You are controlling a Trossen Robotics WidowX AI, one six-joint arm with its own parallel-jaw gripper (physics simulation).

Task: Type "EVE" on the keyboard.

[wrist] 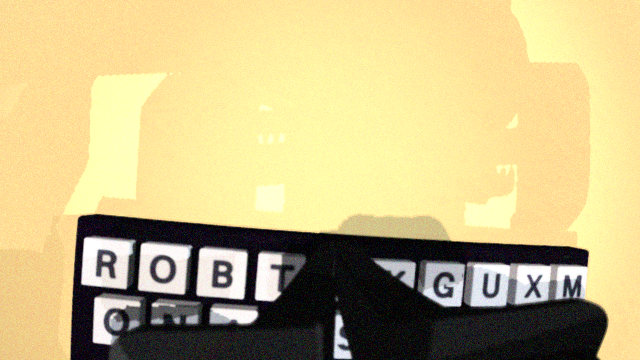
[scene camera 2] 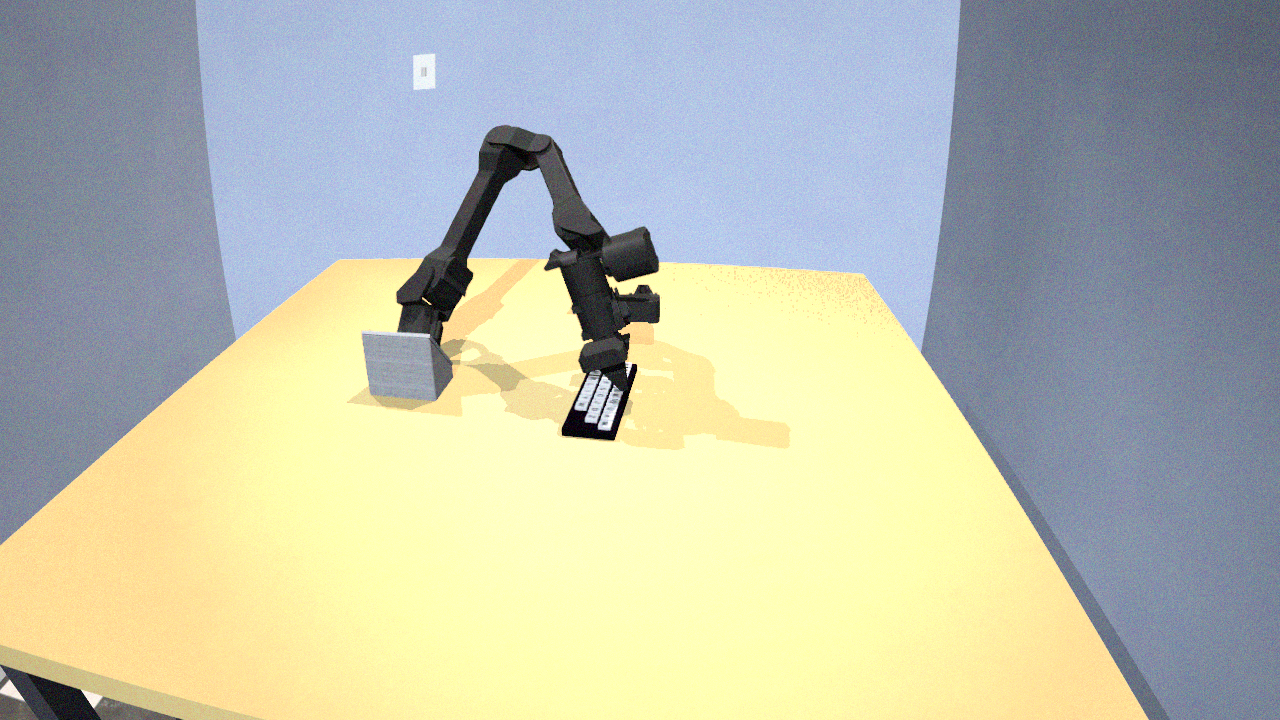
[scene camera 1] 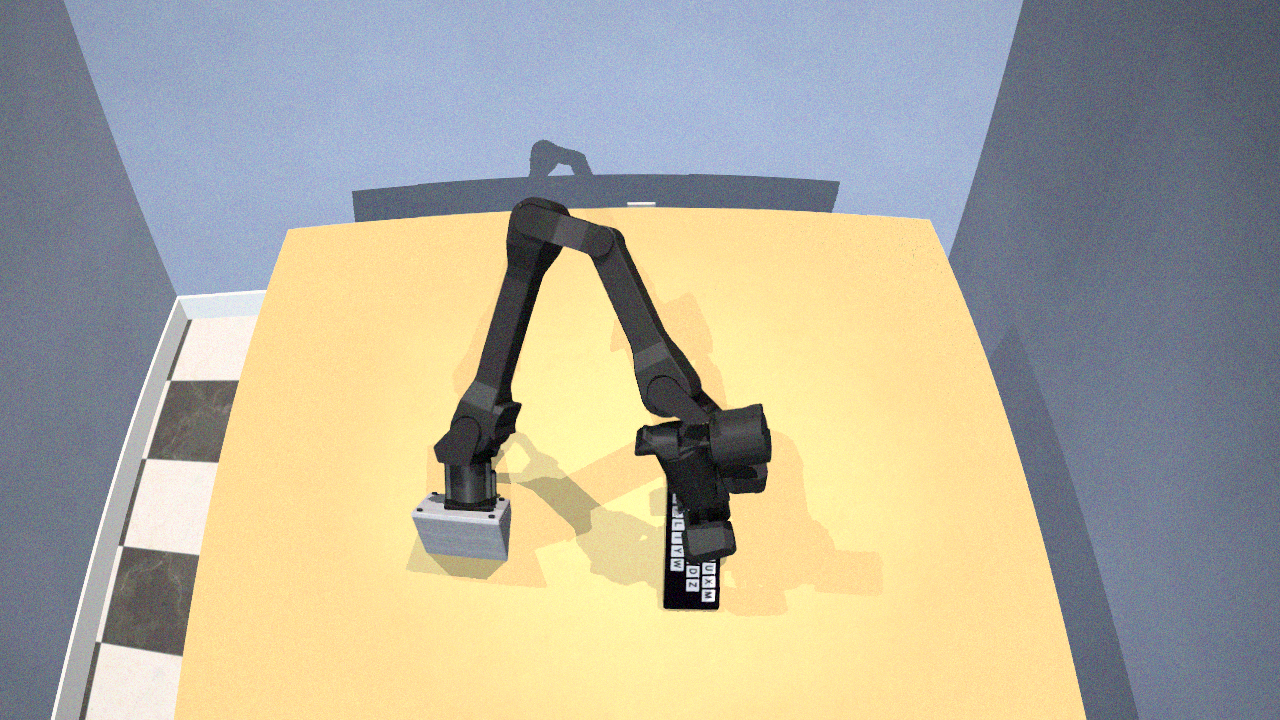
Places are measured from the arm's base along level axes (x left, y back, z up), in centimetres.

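Pixels of known places: gripper, fingertip midpoint: (wrist: 332, 251) (scene camera 2: 624, 389); arm's base, origin of the base link: (scene camera 2: 414, 348) (scene camera 1: 468, 504).
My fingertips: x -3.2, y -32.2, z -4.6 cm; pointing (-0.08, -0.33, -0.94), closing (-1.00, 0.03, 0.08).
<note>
For each thing: its top centre in the pictures, then the offset to it from my fingertips. Level surfaces: height alone.
- black keyboard, middle of its top: (wrist: 361, 337) (scene camera 1: 693, 534) (scene camera 2: 602, 390) dx -0.8, dy +3.2, dz +0.3 cm
- T key, middle of its top: (wrist: 280, 278) dx +1.9, dy +0.7, dz +0.3 cm
- partly covered K key, middle of its top: (wrist: 393, 284) (scene camera 2: 615, 394) dx -2.1, dy +1.3, dz +0.3 cm
- S key, middle of its top: (wrist: 347, 337) (scene camera 2: 603, 388) dx -0.3, dy +3.2, dz +0.3 cm
- yellow table, its level: dz -1.4 cm
A black keyboard (scene camera 1: 675, 595) (scene camera 2: 586, 428) (wrist: 200, 234) with white letter keys lies on the table. My gripper (scene camera 2: 622, 385) (wrist: 332, 251) is shut and empty, pointing down with its tips low at the keyboard's top row, between the T key (wrist: 280, 275) and the partly covered K key (wrist: 406, 272). The key under the tips is hidden, and I cannot tell whether it is pressed. In the first scene view the hand hides the fingertips. Part of an S key (wrist: 343, 341) shows between the fingers. I cannot make out the E or V key.
The arm stands on a grey base block (scene camera 1: 462, 537) (scene camera 2: 400, 367) to the keyboard's left in both scene views. The yellow table (scene camera 1: 358, 644) (scene camera 2: 447, 573) carries both. The arm's shadow falls around the keyboard. A white switch plate (scene camera 2: 423, 71) is on the back wall.
</note>
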